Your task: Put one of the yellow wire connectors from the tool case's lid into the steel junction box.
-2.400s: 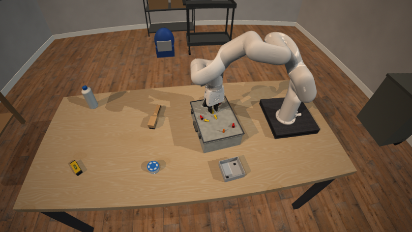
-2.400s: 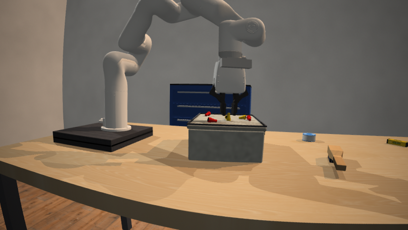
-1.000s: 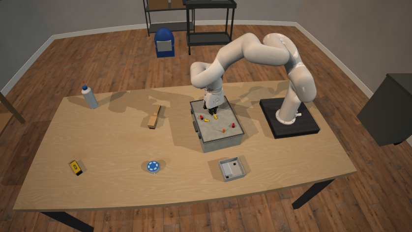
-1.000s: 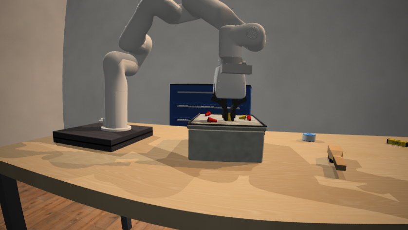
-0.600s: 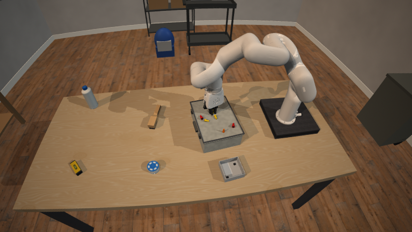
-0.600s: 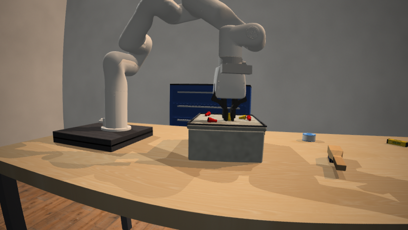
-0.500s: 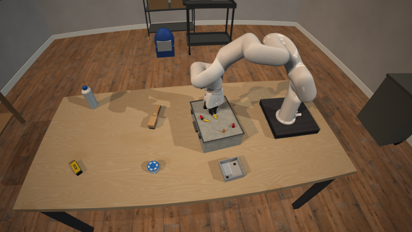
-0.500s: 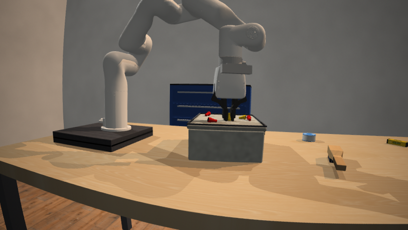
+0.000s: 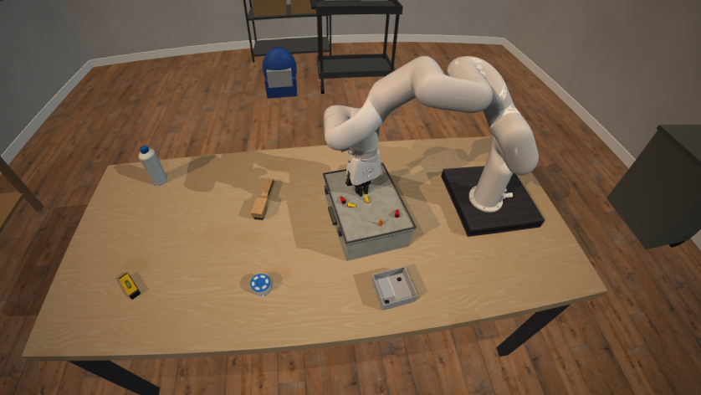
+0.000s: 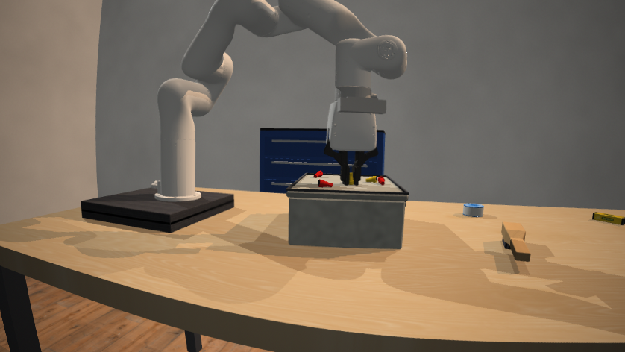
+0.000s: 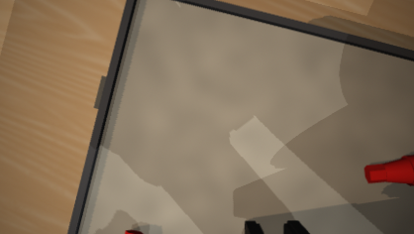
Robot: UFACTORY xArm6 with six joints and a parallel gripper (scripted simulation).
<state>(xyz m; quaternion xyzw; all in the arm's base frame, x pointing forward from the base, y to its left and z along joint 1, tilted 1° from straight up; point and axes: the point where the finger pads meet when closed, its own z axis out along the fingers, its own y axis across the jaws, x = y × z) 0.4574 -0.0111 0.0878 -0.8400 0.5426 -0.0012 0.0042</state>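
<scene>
The grey tool case is 1 cm behind my hand, 3 cm to the left of it and 5 cm below it. The rest, counted from my hand: steel junction box 6 cm behind, 31 cm to the left, 12 cm below; then orange wire connector 4 cm behind, 14 cm to the left, 1 cm below; then yellow wire connector 1 cm below.
</scene>
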